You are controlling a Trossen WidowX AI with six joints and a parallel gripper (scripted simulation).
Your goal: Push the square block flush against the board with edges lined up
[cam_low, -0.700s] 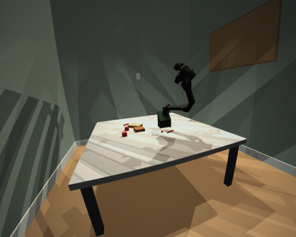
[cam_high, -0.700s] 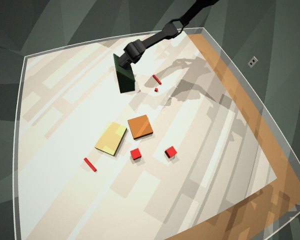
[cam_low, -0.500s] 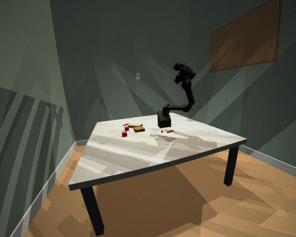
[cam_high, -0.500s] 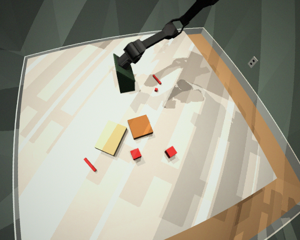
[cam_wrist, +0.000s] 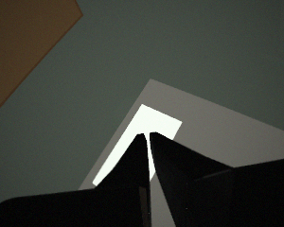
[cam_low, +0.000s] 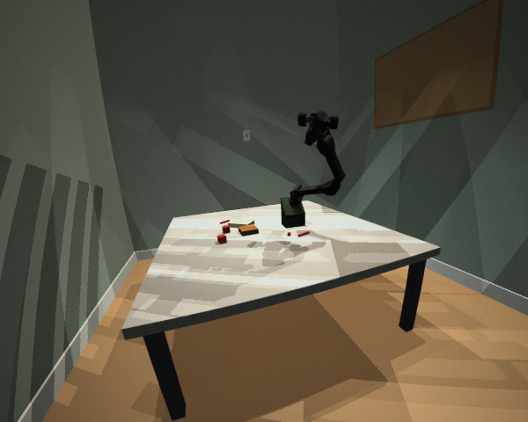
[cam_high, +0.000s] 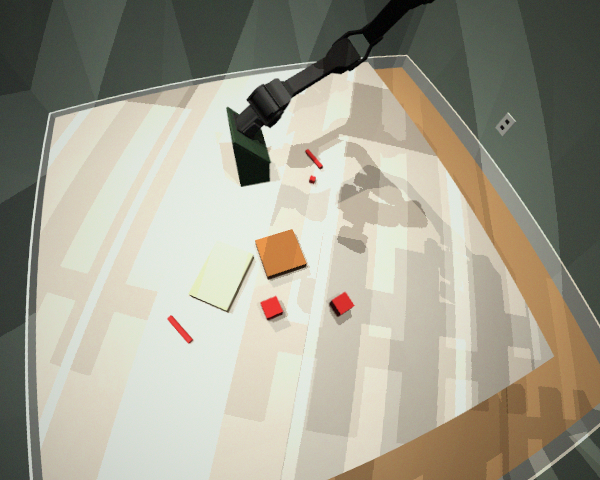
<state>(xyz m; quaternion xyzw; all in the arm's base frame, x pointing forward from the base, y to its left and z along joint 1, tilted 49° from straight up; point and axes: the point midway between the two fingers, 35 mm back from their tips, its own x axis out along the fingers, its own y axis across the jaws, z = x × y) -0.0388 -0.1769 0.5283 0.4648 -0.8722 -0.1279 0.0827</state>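
The pale yellow board lies 640 mm below my gripper tip, 400 mm ahead of it and 390 mm to the right of it. From my gripper tip the other things lie so: small red bit: 650 mm below, 160 mm ahead, 80 mm to the right; then orange square block: 640 mm below, 380 mm ahead, 240 mm to the right.
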